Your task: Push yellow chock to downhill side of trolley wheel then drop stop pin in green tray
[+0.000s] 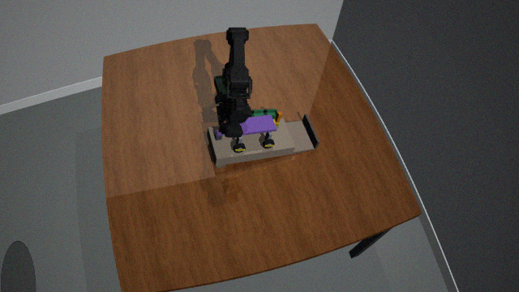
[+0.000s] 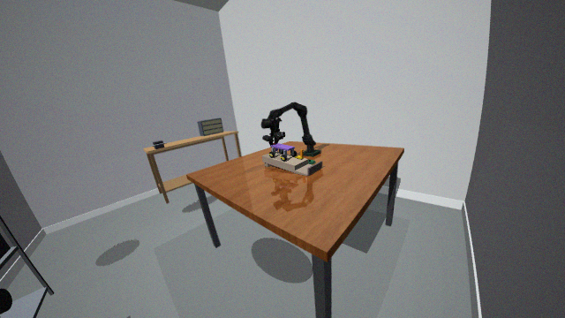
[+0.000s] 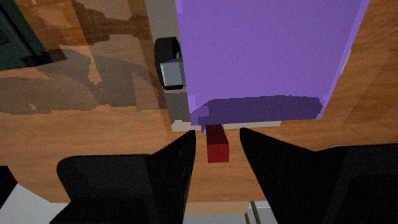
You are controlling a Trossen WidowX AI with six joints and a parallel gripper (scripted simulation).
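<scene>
Right now my gripper tip is 1 cm above the red-headed stop pin. From my gripper tip the other things lie so: purple-topped trolley 11 cm to the left, 3 cm below, 3 cm ahead; yellow chock 22 cm to the left, 6 cm below, 1 cm behind; grey ramp 11 cm to the left, 9 cm below, 3 cm ahead.
</scene>
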